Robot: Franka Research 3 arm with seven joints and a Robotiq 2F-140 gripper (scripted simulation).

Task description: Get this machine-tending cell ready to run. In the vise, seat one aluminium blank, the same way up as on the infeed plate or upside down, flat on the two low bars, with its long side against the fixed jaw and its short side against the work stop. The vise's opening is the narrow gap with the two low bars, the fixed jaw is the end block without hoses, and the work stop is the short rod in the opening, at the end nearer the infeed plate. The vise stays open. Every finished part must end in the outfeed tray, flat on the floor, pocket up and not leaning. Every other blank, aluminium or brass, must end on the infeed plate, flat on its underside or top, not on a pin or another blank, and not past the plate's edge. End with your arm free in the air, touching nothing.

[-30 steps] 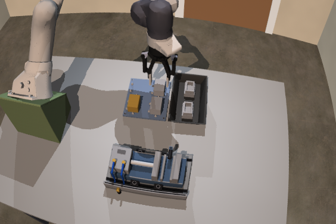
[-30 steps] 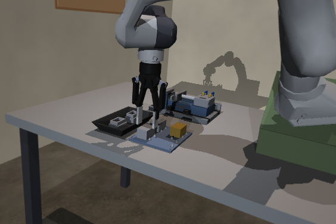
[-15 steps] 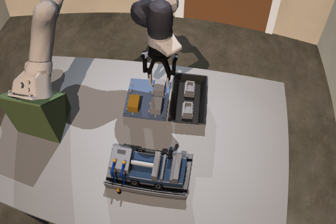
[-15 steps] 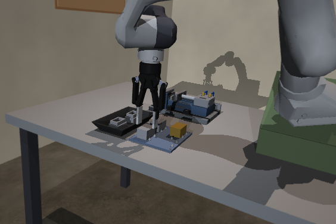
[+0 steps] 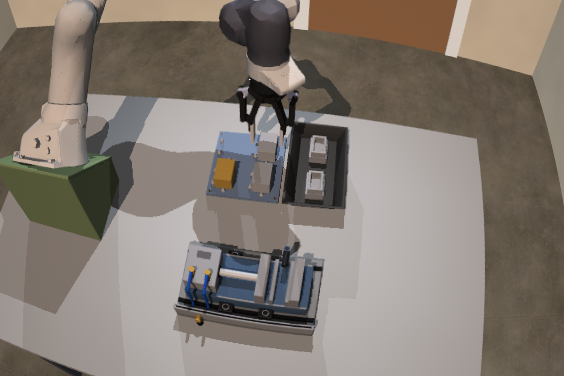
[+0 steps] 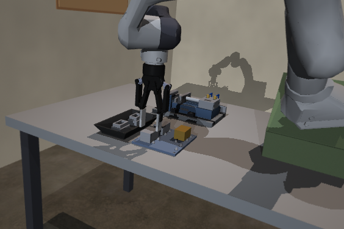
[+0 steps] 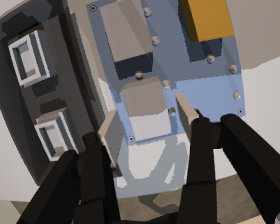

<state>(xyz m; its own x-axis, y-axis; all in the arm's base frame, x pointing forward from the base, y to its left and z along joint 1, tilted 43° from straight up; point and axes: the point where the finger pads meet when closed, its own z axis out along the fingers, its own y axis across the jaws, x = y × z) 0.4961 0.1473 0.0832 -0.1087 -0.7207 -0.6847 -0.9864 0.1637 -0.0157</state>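
My gripper is now 9 cm to the left of the aluminium blank, 6 cm above it and 1 cm past it. Round my hand: brass blank 10 cm behind, 8 cm to the right, 6 cm below; then blue vise 37 cm to the right, 4 cm below, 3 cm behind.
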